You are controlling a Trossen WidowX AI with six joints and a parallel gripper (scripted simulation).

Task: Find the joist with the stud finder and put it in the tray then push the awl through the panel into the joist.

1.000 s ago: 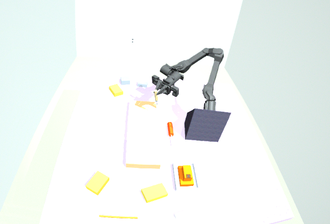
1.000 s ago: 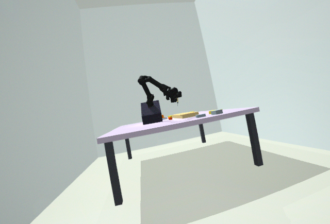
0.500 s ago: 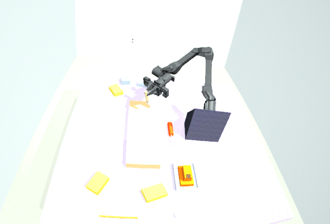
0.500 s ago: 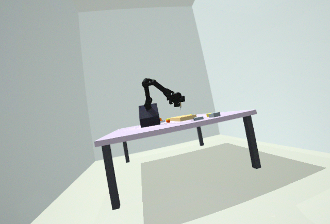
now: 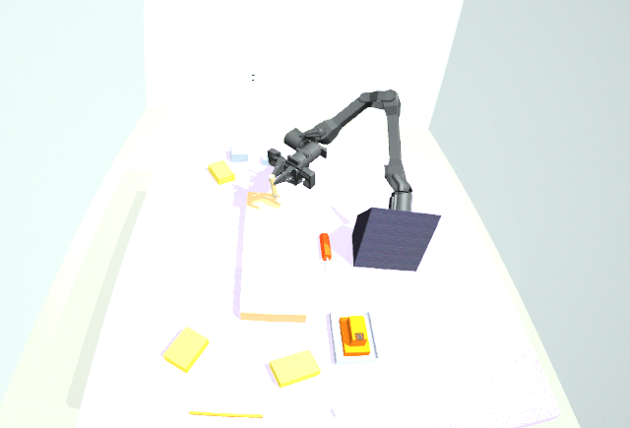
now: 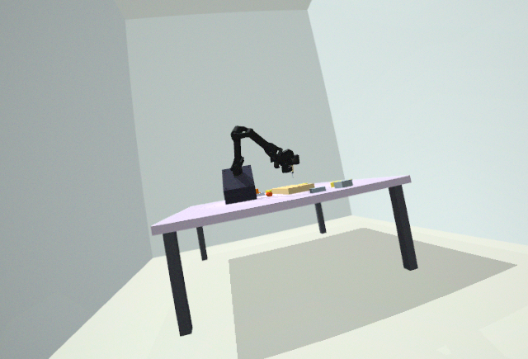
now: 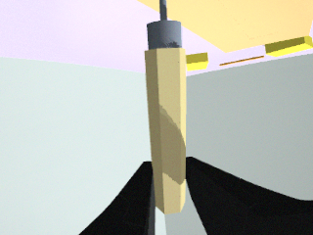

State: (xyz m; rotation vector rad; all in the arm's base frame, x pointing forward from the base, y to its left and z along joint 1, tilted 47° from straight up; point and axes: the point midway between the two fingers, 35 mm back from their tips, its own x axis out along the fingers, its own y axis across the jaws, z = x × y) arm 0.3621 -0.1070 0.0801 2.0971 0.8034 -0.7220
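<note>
The awl lies 1 cm behind my gripper tip, 1 cm to the right of it and 5 cm below it. Also, from my gripper tip: pale tray: 25 cm behind, 42 cm to the left, 18 cm below; then orange-handled tool: 19 cm behind, 14 cm to the left, 18 cm below; then orange stud finder: 25 cm behind, 44 cm to the left, 15 cm below.
</note>
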